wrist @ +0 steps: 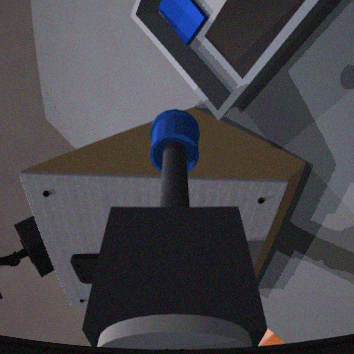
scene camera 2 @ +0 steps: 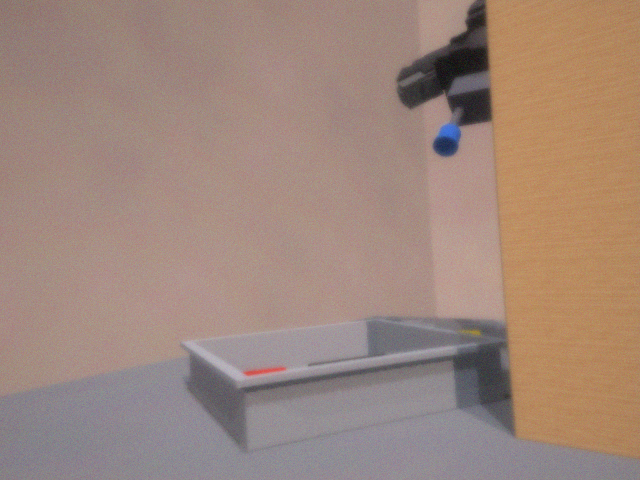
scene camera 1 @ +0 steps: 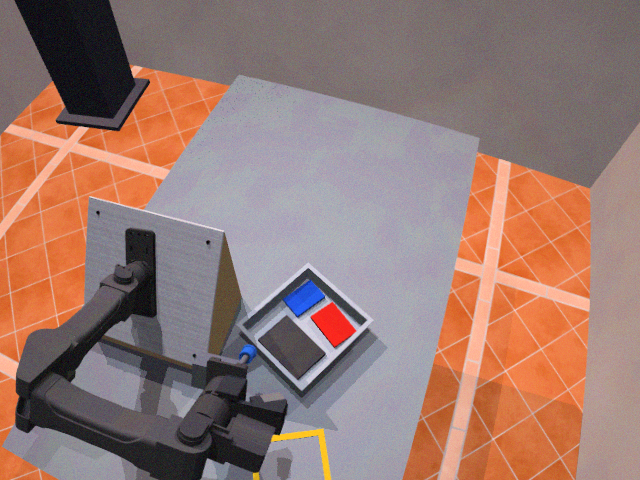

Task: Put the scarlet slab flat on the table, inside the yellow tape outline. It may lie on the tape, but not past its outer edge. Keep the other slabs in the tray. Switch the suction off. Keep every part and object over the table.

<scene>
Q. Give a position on a scarlet slab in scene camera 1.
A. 332,323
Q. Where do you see a blue slab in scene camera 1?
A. At 302,299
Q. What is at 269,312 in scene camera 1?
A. A grey tray.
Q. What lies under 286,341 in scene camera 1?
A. A dark brown slab.
</scene>
